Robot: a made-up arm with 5 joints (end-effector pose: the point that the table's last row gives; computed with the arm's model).
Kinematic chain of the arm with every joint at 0, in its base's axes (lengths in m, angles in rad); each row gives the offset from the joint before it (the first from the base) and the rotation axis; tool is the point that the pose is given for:
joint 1: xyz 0 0 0.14 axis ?
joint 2: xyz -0.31 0.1 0 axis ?
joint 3: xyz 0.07 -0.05 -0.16 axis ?
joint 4: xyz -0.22 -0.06 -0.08 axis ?
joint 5: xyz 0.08 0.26 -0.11 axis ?
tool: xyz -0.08 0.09 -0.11
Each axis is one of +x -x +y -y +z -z.
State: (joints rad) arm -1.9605 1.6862 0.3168 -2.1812 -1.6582
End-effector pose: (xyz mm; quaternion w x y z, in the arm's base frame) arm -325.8 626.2 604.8 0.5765 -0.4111 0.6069 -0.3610
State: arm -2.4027 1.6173 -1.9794 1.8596 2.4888
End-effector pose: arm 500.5 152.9 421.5 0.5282 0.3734 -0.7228 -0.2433
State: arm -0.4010 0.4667 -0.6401 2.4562 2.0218
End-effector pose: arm -623.7 -208.6 96.8 0.8364 -0.3906 0.1752 -0.3424
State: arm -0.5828 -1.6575 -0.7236 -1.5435 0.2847
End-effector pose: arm -157.2 -346.3 -159.2 0.1620 0.0731 0.0171 -0.9839
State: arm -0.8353 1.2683 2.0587 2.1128 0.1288
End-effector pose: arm -135.5 56.2 -36.1 0.1478 -0.5250 -0.2628 0.7959
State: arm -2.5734 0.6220 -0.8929 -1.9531 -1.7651
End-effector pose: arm 573.8 165.7 910.8 0.0836 -0.2976 0.8932 0.3265
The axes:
joint 1: -y
joint 2: -z
joint 3: +x
joint 4: -z
joint 5: +z

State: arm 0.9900 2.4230 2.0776 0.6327 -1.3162
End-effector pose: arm -286.4 -126.8 -93.9 0.3537 -0.9339 0.0390 -0.0334
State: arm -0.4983 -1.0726 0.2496 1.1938 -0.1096
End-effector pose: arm -467.1 304.5 -101.4 0.9267 0.0169 0.3549 -0.1222
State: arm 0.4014 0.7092 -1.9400 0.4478 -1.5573
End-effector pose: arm -332.2 -295.7 -233.9 0.0182 -0.5344 -0.5118 -0.6725
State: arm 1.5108 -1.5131 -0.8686 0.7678 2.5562
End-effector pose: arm 332.5 100.4 106.4 0.0132 0.9234 -0.0917 -0.3726
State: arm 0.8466 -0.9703 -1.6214 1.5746 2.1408
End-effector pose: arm 8.2 -99.5 93.4 0.3920 -0.8440 -0.3361 0.1448
